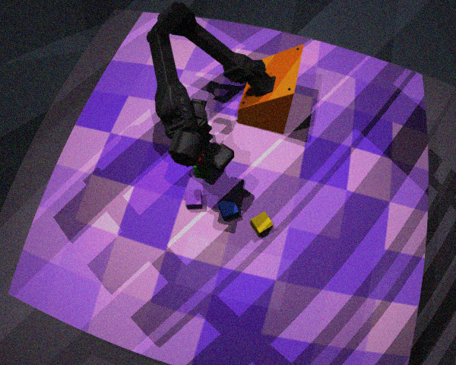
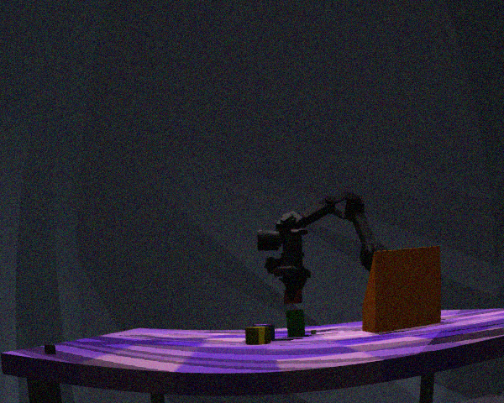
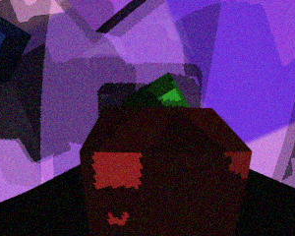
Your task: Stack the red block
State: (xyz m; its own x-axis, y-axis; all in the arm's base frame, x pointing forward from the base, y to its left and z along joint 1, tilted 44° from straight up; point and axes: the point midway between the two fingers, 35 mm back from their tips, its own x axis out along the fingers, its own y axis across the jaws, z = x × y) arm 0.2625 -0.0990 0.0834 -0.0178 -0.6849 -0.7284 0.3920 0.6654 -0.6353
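Right now my gripper tip is 9 cm short of the purple block and 9 cm above it. From my gripper tip the other things lie so: yellow block: 12 cm ahead, 20 cm to the left, 9 cm below; then blue block: 10 cm ahead, 10 cm to the left, 9 cm below; then red block: 1 cm above.
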